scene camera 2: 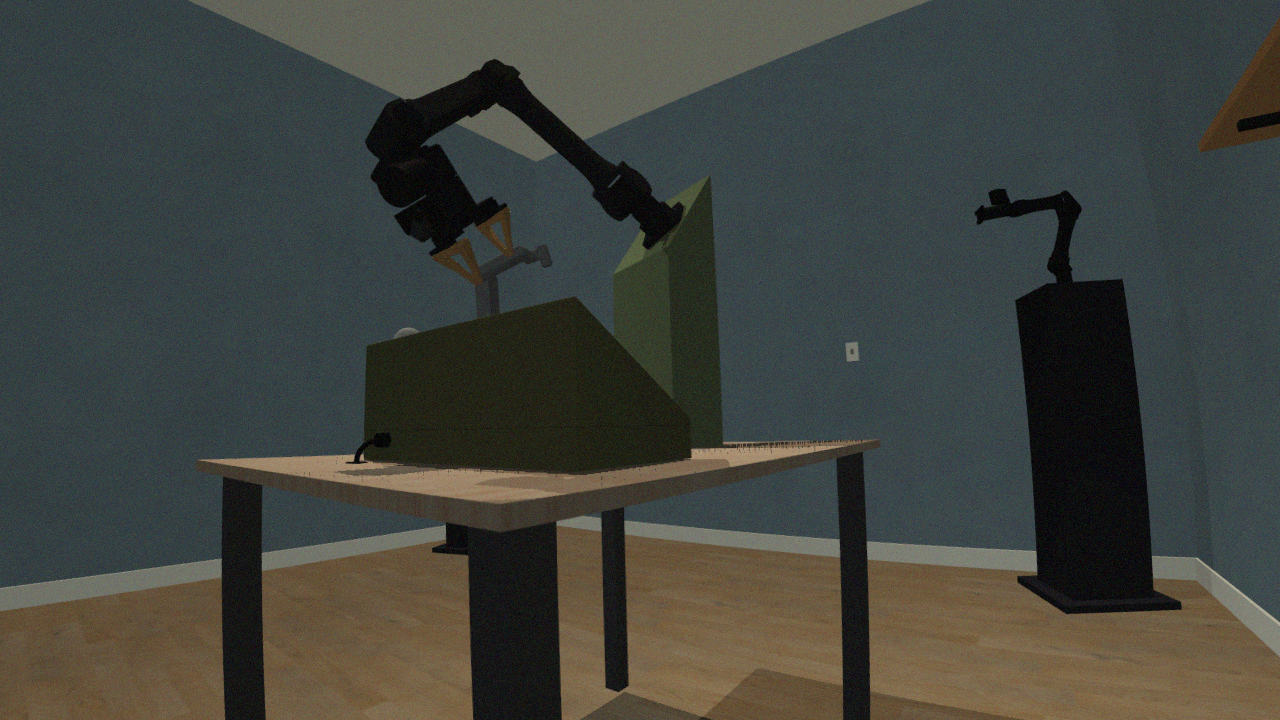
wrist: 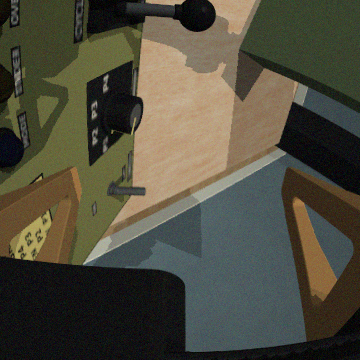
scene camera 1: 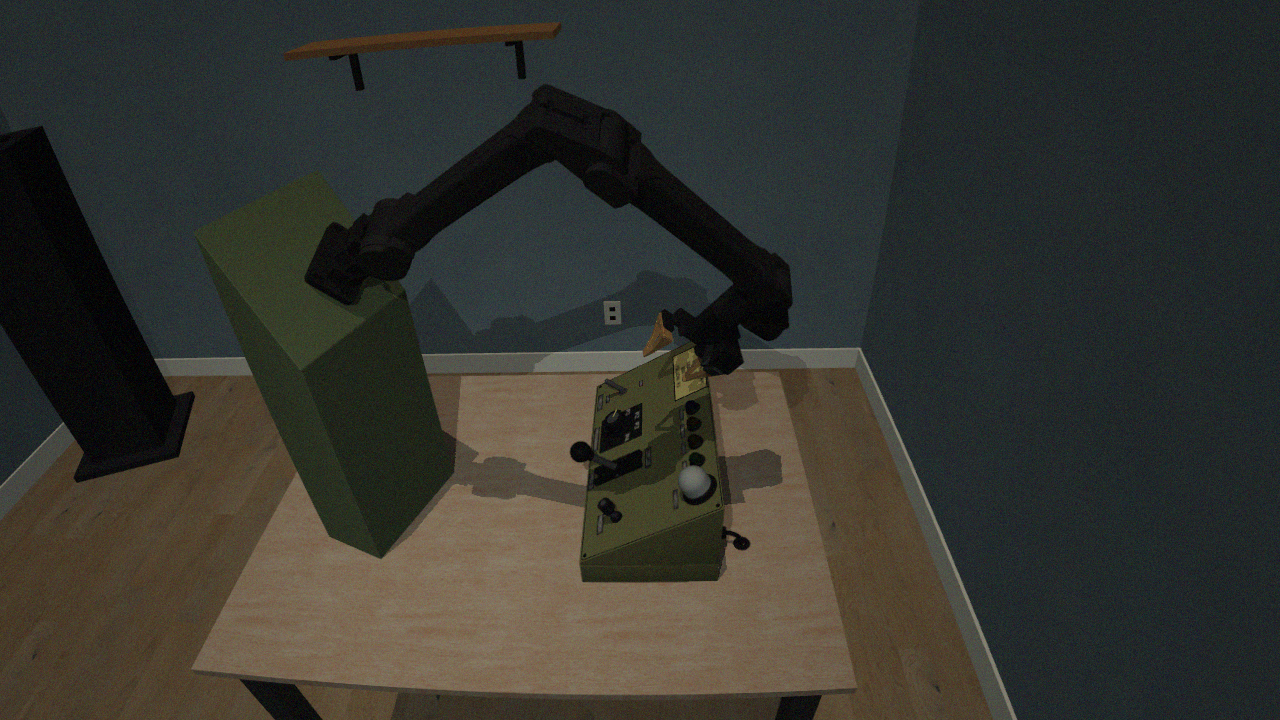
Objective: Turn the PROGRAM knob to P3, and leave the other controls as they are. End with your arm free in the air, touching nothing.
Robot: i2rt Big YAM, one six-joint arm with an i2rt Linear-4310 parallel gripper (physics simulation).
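Places are measured from the arm's base along level axes (x ahead, y left, z up), in centimetres.
Pixels of known places: gripper, fingertip midpoint: [scene camera 2: 495, 269] [wrist: 180, 178] [scene camera 1: 663, 367]; arm's base, link origin: [scene camera 2: 665, 227] [scene camera 1: 338, 265].
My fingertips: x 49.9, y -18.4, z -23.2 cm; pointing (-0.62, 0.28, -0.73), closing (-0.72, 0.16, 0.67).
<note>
For each thing: its middle in the pictures, then the offset to it from my fingertips. "*": a spot on its surface instead.
- small grey toggle, body centre: [wrist: 128, 190] [scene camera 1: 614, 385] dz -18.6, dx -2.5, dy +21.4 cm
- white dome, surface spot: [scene camera 1: 693, 481] * dz -8.3, dx -3.6, dy -20.2 cm
- yellow card, body centre: [wrist: 34, 255] [scene camera 1: 689, 370] dz -12.4, dx +11.0, dy +12.1 cm
The olive console [scene camera 1: 648, 570] [scene camera 2: 528, 394] [wrist: 75, 145] stands on the table. Its black PROGRAM knob [scene camera 1: 614, 418] [wrist: 122, 114] sits on a black plate marked P1 to P4. In the wrist view a yellow line on the knob is at its lower side, towards the P1 label; its exact setting is hard to read. My gripper [scene camera 1: 669, 352] [scene camera 2: 494, 268] [wrist: 180, 178] is open and empty, in the air above the console's card end, apart from the knob. The ball-topped lever [scene camera 1: 580, 451] [wrist: 198, 15] and the small grey toggle [scene camera 1: 614, 385] [wrist: 131, 190] flank the knob.
A white dome [scene camera 1: 693, 481] and several dark buttons line the console's other side, with a yellow card [scene camera 1: 687, 376] [wrist: 34, 234]. A tall green pedestal [scene camera 1: 380, 429] [scene camera 2: 648, 313] [wrist: 315, 45] bears my arm. A wall shelf [scene camera 1: 420, 39] hangs behind.
</note>
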